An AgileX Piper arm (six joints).
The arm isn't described. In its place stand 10 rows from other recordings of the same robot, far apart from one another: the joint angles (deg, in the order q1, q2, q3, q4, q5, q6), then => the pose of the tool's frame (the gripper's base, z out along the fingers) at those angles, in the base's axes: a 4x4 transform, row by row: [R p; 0 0 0 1], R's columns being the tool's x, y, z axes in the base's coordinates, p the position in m.
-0.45, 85.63, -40.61, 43.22, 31.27, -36.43 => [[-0.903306 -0.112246 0.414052 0.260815], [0.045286 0.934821 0.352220 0.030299], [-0.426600 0.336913 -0.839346 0.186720], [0 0 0 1]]
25.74, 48.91, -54.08, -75.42, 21.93, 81.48 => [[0.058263 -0.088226 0.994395 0.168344], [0.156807 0.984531 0.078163 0.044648], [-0.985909 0.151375 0.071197 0.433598], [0 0 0 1]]
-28.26, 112.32, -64.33, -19.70, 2.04, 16.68 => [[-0.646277 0.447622 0.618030 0.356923], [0.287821 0.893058 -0.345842 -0.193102], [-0.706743 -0.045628 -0.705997 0.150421], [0 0 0 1]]
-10.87, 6.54, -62.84, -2.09, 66.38, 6.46 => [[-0.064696 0.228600 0.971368 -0.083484], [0.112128 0.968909 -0.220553 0.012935], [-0.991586 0.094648 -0.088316 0.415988], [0 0 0 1]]
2.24, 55.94, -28.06, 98.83, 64.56, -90.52 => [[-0.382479 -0.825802 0.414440 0.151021], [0.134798 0.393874 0.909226 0.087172], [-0.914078 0.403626 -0.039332 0.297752], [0 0 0 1]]
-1.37, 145.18, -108.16, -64.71, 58.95, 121.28 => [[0.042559 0.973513 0.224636 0.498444], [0.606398 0.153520 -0.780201 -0.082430], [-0.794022 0.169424 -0.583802 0.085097], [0 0 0 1]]
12.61, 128.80, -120.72, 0.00, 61.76, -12.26 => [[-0.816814 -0.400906 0.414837 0.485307], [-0.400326 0.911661 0.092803 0.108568], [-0.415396 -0.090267 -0.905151 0.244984], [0 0 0 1]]
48.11, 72.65, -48.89, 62.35, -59.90, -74.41 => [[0.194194 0.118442 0.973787 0.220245], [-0.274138 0.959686 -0.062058 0.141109], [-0.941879 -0.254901 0.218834 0.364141], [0 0 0 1]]
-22.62, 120.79, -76.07, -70.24, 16.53, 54.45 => [[-0.776277 0.355049 0.520897 0.402457], [0.053161 0.860234 -0.507120 -0.194089], [-0.628146 -0.365974 -0.686655 0.140002], [0 0 0 1]]
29.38, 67.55, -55.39, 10.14, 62.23, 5.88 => [[-0.898102 -0.373766 0.231758 0.177400], [-0.296272 0.903651 0.309252 0.116146], [-0.325017 0.209076 -0.922308 0.305360], [0 0 0 1]]
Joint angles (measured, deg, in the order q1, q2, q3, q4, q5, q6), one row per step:
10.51 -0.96 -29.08 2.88 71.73 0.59
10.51 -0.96 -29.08 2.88 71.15 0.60
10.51 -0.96 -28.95 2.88 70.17 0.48
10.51 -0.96 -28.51 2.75 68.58 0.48
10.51 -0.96 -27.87 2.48 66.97 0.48
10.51 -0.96 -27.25 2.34 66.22 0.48
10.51 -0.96 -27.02 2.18 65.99 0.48
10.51 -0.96 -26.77 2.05 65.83 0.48
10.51 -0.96 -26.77 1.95 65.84 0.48
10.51 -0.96 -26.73 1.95 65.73 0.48
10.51 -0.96 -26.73 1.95 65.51 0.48
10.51 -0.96 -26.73 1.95 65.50 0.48
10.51 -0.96 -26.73 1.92 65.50 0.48
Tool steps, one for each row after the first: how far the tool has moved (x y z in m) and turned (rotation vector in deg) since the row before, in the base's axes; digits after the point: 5 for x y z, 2 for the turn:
0.00054 0.00009 0.00074 0.13 -0.56 -0.03
0.00114 0.00019 0.00066 0.09 -0.85 0.03
0.00229 0.00018 0.00001 0.15 -1.14 -0.14
0.00268 0.00005 -0.00091 0.00 -0.99 -0.21
0.00183 0.00011 -0.00196 -0.07 -0.15 -0.10
0.00066 -0.00012 -0.00080 -0.13 -0.02 -0.09
0.00063 -0.00008 -0.00099 -0.12 0.07 -0.08
0.00002 -0.00014 -0.00002 -0.08 -0.01 -0.05
0.00017 0.00003 -0.00005 0.01 -0.07 0.00
0.00019 0.00003 0.00029 0.04 -0.22 -0.01
0.00001 0.00000 0.00001 0.00 -0.01 0.00
0.00001 -0.00004 0.00000 -0.02 0.00 -0.02

